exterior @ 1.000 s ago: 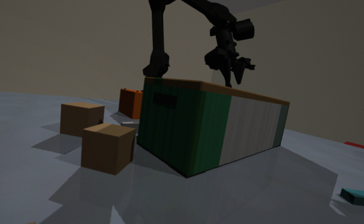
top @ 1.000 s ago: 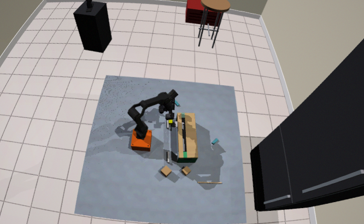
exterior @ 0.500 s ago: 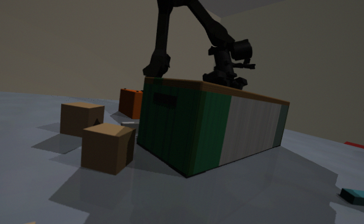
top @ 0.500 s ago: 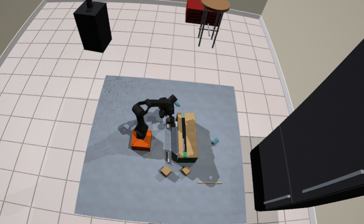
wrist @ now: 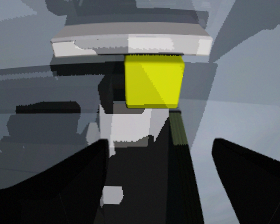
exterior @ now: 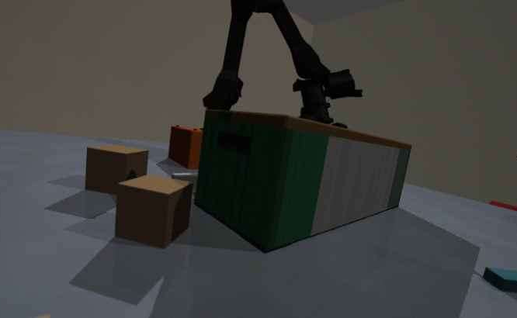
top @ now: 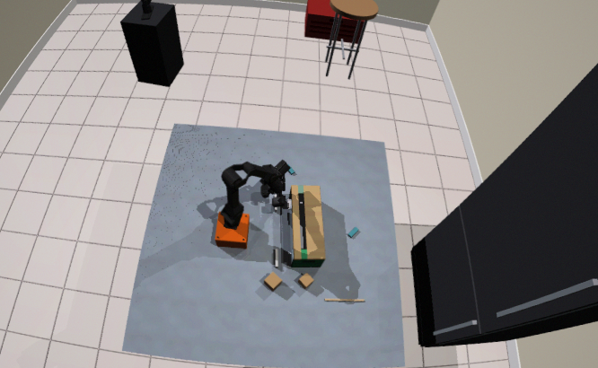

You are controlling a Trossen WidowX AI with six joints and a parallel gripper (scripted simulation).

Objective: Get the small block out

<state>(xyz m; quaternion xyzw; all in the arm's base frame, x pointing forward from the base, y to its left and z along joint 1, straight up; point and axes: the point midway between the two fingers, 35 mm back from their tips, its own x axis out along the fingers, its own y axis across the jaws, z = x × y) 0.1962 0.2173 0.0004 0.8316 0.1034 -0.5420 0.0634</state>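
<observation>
Right now my gripper tip is 4 cm above the yellow-green block, 2 cm past it and 1 cm to the left of it. From my gripper tip the other things lie so: long box 15 cm to the right, 10 cm ahead; thin wooden stick 44 cm to the right, 40 cm ahead, 6 cm below.
</observation>
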